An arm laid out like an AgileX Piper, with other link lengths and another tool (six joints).
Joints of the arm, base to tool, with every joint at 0 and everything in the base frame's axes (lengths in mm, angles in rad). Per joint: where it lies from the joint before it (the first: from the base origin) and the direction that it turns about. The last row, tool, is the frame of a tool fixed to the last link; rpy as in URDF.
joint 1: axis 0 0 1 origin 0.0 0.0 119.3
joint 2: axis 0 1 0 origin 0.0 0.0 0.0
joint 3: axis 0 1 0 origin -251.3 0.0 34.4
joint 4: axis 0.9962 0 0.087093 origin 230.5 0.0 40.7
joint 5: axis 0 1 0 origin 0.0 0.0 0.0
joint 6: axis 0.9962 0 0.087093 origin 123.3 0.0 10.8
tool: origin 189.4 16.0 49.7 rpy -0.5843 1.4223 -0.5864
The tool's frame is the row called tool.
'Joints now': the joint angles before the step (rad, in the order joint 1, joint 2, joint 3, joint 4, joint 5, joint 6). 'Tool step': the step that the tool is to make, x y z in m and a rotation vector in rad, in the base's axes. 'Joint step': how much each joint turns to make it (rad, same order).
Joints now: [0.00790, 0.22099, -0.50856, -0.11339, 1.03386, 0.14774]
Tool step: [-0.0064, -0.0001, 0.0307, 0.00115, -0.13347, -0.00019]
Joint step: [0.00018, -0.14074, 0.00559, -0.00019, 0.00171, 0.00021]
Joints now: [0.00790, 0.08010, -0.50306, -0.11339, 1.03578, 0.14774]
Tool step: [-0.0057, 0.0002, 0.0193, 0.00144, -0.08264, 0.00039]
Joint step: [-0.00055, -0.08339, 0.00008, 0.00144, 0.00062, -0.00052]
